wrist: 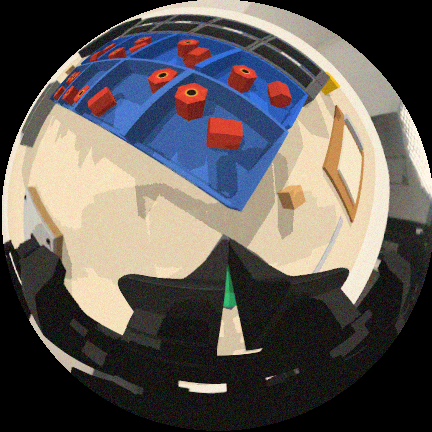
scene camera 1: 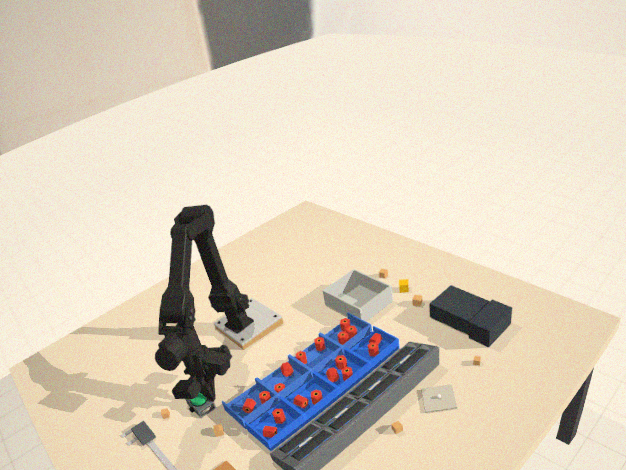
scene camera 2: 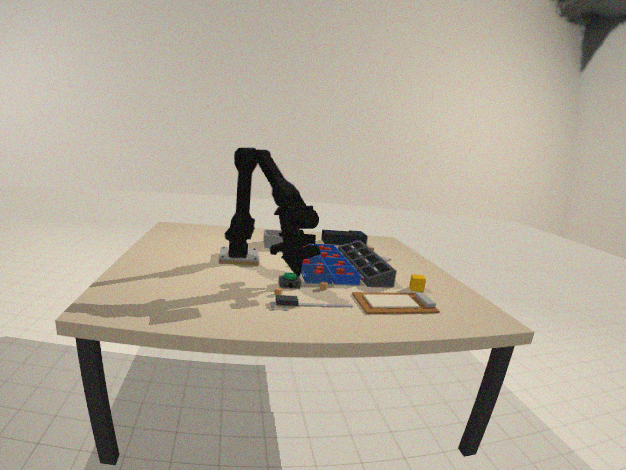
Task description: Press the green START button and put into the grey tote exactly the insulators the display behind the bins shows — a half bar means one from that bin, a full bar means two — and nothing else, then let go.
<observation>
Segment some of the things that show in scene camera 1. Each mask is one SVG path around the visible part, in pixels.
The gripper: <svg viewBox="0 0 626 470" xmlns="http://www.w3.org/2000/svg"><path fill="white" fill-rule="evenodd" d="M227 345L208 348L206 345L200 344L197 349L188 352L182 361L186 367L183 372L185 375L190 375L188 380L179 380L174 386L172 393L175 399L194 399L201 393L210 401L215 401L216 374L220 376L225 375L230 368L232 355Z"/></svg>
A grey plate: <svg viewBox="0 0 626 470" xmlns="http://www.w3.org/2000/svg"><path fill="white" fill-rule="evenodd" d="M452 384L421 389L425 413L457 409Z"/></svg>
</observation>
